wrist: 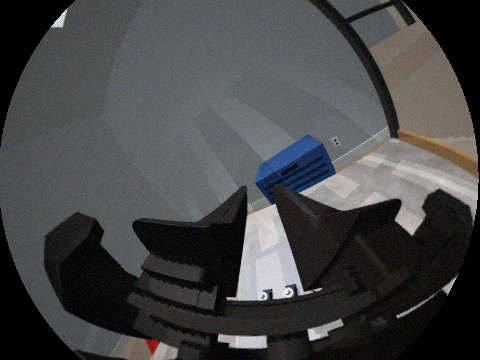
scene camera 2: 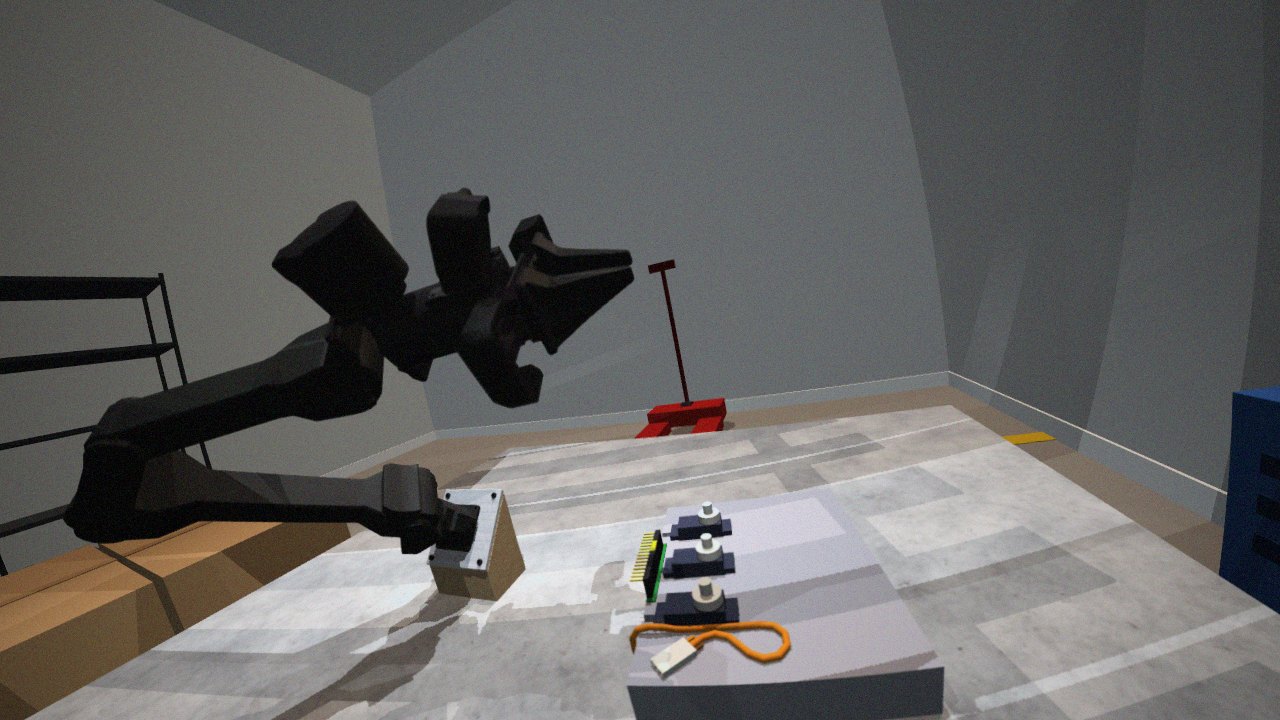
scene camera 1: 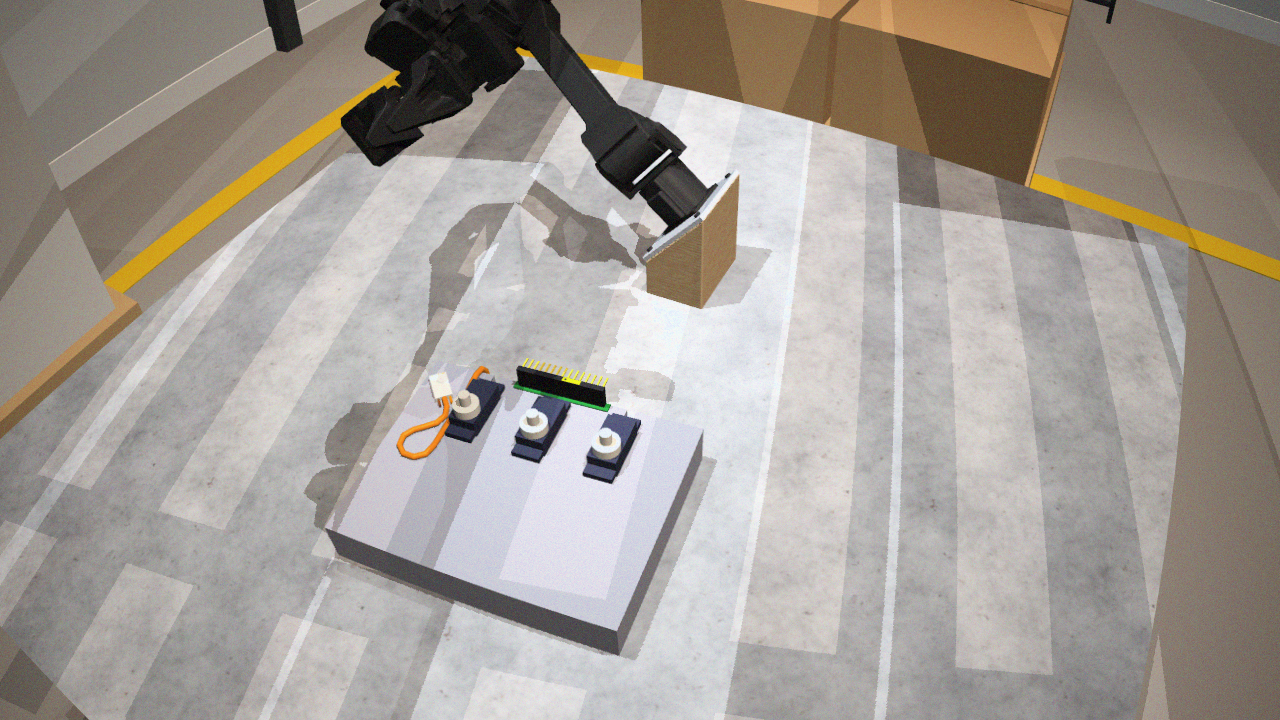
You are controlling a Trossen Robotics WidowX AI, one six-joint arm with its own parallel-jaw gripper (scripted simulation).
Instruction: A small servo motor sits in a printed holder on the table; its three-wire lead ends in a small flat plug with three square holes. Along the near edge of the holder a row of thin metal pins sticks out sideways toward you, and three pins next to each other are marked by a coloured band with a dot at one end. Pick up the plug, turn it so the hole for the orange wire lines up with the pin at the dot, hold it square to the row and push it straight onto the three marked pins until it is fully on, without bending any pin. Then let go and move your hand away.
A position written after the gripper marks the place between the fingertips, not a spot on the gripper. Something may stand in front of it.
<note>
In view: the gripper (scene camera 2: 632, 264) and a grey holder (scene camera 1: 540, 544).
The gripper also shows in the wrist view (wrist: 260, 190) and in scene camera 1 (scene camera 1: 379, 136). The grey holder shows as well in the wrist view (wrist: 275, 268) and in scene camera 2 (scene camera 2: 800, 562).
</note>
